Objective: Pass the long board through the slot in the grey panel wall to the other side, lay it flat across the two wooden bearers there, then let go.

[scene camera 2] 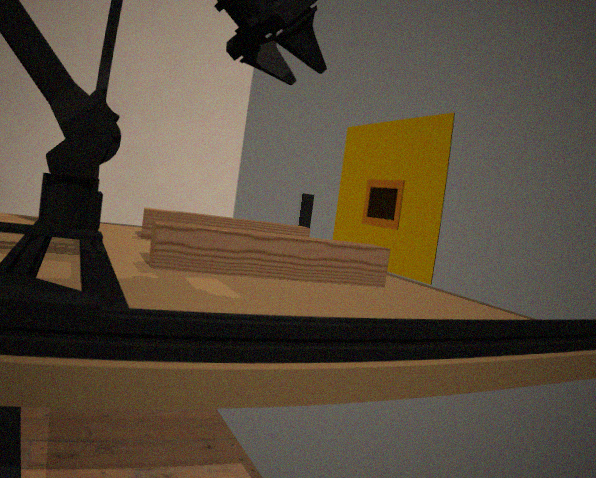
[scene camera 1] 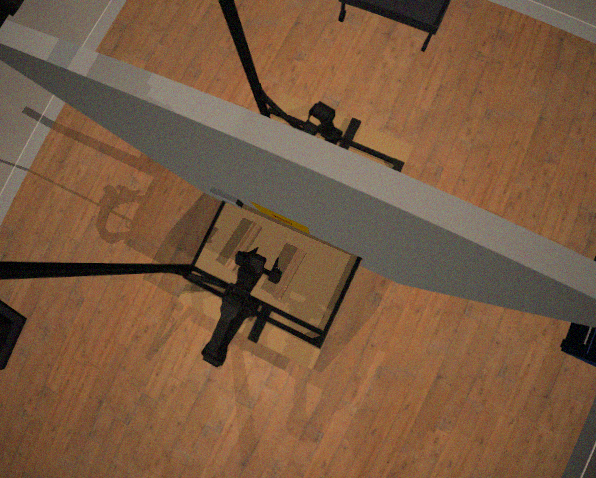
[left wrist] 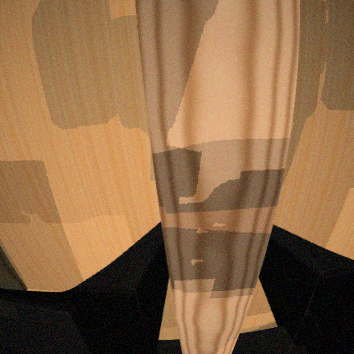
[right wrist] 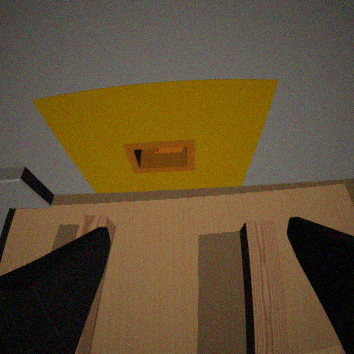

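The long board (left wrist: 225, 100) fills the middle of the left wrist view. My left gripper (left wrist: 208, 227) is shut on it over a wooden table top. My right gripper (scene camera 1: 267, 253) (scene camera 2: 308, 77) (right wrist: 199, 232) is open and empty, above the two bearers. One bearer (scene camera 1: 295, 270) (scene camera 2: 270, 255) (right wrist: 267, 300) and the other bearer (scene camera 1: 252, 237) (scene camera 2: 225, 223) (right wrist: 94, 221) lie parallel, running toward the grey wall (scene camera 1: 300, 160) (scene camera 2: 510, 150) (right wrist: 300, 40). The slot's orange rim (scene camera 2: 386, 183) (right wrist: 191, 156) sits in a yellow panel (scene camera 1: 280, 217) (scene camera 2: 390, 150) (right wrist: 150, 115). No board shows on the bearers.
The bearers stand on a wooden table (scene camera 2: 350, 305) (right wrist: 155, 250) that meets the wall. A black bar (scene camera 2: 325, 335) runs along one table edge. A dark post (scene camera 2: 306, 210) stands beyond the bearers. A grey block with a black end (right wrist: 10, 187) is at the left in the right wrist view.
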